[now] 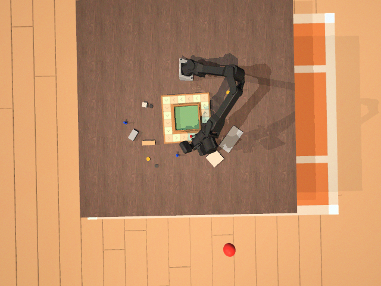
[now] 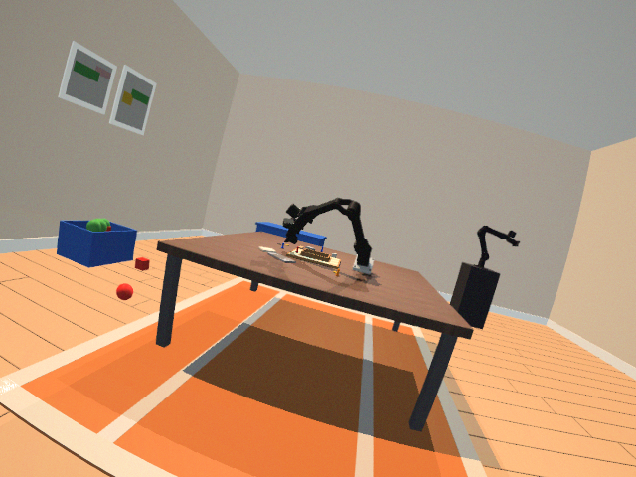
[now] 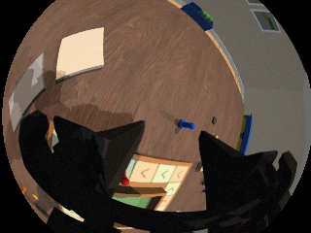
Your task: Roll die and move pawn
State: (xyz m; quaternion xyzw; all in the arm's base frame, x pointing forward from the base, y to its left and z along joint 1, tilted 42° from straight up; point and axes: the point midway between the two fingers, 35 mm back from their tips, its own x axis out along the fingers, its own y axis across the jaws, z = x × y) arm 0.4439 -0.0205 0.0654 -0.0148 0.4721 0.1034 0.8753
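My gripper tip is 28 cm past the white die, 26 cm to the left of it and 6 cm above it. The rest, counted from my gripper tip: red pawn (8 cm behind, 4 cm below, 1 cm to the left); then wooden block (24 cm to the right, 6 cm below, 5 cm behind); then green dice tray (19 cm behind, 6 cm below, 1 cm to the right).
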